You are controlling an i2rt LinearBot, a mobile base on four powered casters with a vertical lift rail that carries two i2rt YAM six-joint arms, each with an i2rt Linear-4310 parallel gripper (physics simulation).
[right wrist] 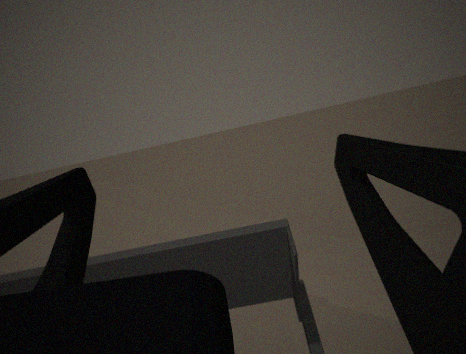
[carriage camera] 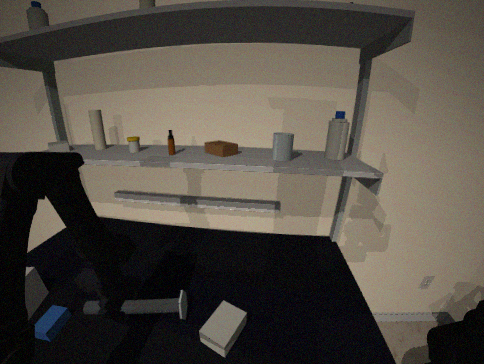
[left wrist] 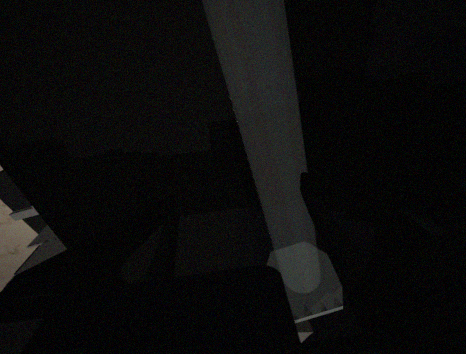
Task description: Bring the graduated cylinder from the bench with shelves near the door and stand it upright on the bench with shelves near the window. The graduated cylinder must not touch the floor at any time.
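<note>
The graduated cylinder is a grey see-through tube with a six-sided base. It lies on its side on the dark bench top, base to the right in the carriage view. My left gripper is down over the tube, away from the base, and hides a short part of it. It is open, with nothing held; its fingers are too dark to make out in the left wrist view, and contact with the tube cannot be told. My right gripper is open and empty, facing the wall and ceiling.
A white box lies right of the cylinder's base, and a blue box lies to its left. Above the bench, the lower shelf holds a beaker, bottles and a brown block. An upper shelf hangs above that.
</note>
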